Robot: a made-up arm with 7 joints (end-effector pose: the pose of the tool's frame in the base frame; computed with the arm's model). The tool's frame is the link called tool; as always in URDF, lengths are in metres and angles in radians.
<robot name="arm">
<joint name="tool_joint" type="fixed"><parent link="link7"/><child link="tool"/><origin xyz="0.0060 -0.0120 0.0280" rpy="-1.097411 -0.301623 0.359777"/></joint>
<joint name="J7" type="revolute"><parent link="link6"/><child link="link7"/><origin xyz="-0.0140 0.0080 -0.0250"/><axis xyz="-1 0 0"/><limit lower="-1.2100" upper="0.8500"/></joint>
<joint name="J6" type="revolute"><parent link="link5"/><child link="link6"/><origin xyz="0.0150 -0.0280 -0.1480"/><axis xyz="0 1 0"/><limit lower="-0.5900" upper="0.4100"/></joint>
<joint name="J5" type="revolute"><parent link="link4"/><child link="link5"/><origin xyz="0.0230 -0.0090 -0.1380"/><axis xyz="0 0 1"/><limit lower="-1.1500" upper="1.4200"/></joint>
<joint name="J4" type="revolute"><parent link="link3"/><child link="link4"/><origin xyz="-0.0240 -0.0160 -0.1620"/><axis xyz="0 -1 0"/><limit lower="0.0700" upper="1.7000"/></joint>
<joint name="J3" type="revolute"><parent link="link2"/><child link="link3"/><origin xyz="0.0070 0.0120 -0.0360"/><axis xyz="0 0 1"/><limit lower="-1.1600" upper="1.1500"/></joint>
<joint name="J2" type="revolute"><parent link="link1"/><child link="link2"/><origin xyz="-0.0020 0.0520 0.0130"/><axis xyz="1 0 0"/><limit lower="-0.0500" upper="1.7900"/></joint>
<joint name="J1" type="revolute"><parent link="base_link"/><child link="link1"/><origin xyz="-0.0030 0.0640 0.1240"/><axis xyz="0 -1 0"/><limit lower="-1.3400" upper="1.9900"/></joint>
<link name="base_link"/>
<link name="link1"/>
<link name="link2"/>
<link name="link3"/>
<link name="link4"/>
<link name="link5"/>
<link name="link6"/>
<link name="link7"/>
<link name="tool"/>
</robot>
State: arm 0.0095 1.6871 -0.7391 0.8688 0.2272 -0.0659 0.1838
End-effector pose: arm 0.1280 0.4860 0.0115 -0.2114 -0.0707 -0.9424
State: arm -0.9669 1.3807 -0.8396 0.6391 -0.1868 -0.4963 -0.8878
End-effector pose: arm -0.1597 0.5003 -0.0681 -0.5617 0.2740 -1.5296
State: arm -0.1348 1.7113 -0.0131 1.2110 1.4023 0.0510 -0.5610
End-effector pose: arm 0.2776 0.3532 0.1150 0.0982 -1.7391 -0.4135
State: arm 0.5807 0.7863 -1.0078 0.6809 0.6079 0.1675 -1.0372
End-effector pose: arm 0.2760 0.2582 -0.1859 0.3873 -1.1119 -0.6023
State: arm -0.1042 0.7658 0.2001 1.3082 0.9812 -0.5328 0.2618
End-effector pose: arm 0.2524 0.2961 -0.0328 -0.7801 -2.3058 -0.8293
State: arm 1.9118 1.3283 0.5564 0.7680 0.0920 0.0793 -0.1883
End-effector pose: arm -0.0572 0.5003 0.3229 -1.0747 2.8185 -0.1983
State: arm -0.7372 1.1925 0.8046 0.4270 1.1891 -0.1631 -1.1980
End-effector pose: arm 0.0747 0.5781 -0.0120 1.5380 -1.3155 0.6565
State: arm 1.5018 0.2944 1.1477 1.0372 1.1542 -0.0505 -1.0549
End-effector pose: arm 0.2015 0.4400 0.2639 0.7053 1.6959 -1.7596
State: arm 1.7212 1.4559 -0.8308 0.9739 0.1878 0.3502 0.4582
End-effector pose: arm 0.1815 0.4178 0.2803 0.0720 -1.4789 -0.8629
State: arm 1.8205 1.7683 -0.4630 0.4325 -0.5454 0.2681 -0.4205
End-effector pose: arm -0.0324 0.5820 0.1865 1.3427 -0.9983 0.2269
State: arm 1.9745 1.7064 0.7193 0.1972 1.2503 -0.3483 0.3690
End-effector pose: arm -0.1424 0.5734 0.1505 -0.7040 1.7320 -0.0513
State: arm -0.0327 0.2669 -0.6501 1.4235 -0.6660 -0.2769 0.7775
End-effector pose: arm 0.1801 0.0049 -0.1250 -1.5899 -0.1505 -2.0228
